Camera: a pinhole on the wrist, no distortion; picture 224 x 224 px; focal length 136.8 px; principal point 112.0 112.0 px. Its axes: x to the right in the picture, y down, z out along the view. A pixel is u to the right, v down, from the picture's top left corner.
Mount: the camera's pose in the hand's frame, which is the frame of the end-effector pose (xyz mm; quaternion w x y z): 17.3 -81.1 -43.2 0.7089 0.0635 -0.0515 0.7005
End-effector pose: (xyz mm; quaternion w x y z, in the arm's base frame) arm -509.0 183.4 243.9 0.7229 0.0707 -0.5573 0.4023
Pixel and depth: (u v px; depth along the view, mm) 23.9 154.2 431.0
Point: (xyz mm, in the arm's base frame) -489.7 -342.2 418.7
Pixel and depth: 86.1 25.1 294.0
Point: -550.5 35.1 574.1
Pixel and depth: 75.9 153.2 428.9
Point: -615.0 -244.4 376.6
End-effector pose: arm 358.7 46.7 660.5 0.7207 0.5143 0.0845 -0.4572
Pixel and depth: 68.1 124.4 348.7
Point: 69.4 -192.5 631.4
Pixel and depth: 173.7 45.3 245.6
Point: 355.0 -211.4 665.8
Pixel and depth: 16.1 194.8 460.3
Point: -266.1 -128.3 666.5
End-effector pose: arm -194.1 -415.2 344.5 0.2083 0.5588 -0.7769 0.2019
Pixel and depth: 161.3 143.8 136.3
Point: -148.7 -476.7 259.6
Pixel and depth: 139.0 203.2 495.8
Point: -93.6 -450.5 -206.5
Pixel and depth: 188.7 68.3 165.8
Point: -212.7 -551.8 274.7
